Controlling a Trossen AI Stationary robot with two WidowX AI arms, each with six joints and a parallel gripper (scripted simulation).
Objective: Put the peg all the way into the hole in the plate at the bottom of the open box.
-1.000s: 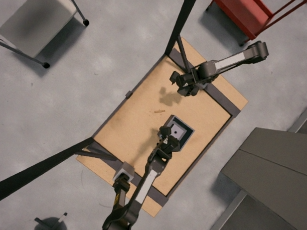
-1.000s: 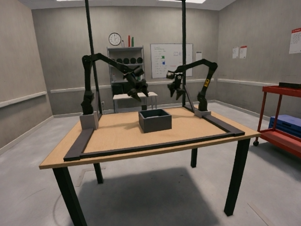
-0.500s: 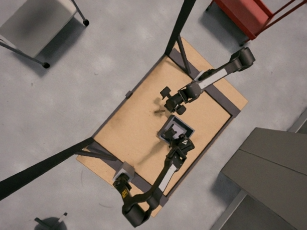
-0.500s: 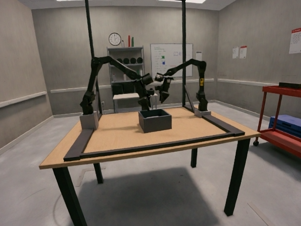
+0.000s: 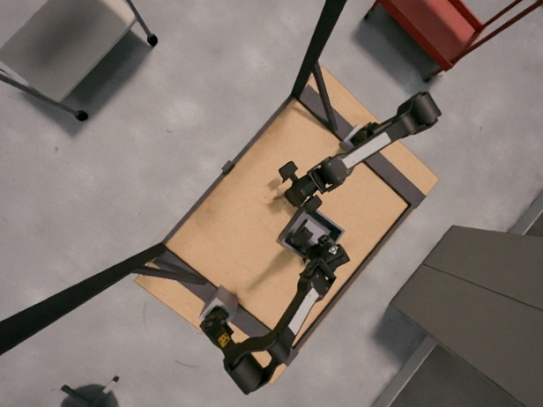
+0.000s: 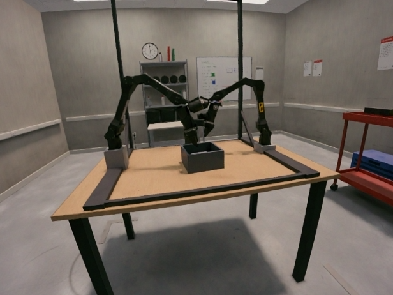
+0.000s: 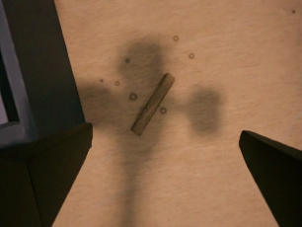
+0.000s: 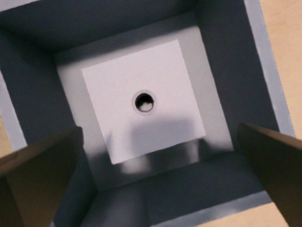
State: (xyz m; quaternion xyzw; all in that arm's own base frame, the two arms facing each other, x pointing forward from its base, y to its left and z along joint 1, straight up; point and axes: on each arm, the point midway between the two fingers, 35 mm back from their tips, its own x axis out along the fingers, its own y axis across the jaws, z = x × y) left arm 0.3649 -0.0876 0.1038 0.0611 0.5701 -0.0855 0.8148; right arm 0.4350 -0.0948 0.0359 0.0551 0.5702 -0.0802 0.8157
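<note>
Right now my right hand is 190 mm past the wooden peg, 150 mm above it and 80 mm to the right of it. The rest, counted from my right hand: dark frame strip 290 mm ahead, 140 mm below, 20 mm to the left; light grey plate 110 mm below, 30 mm to the left; box 130 mm below, 30 mm to the left.
</note>
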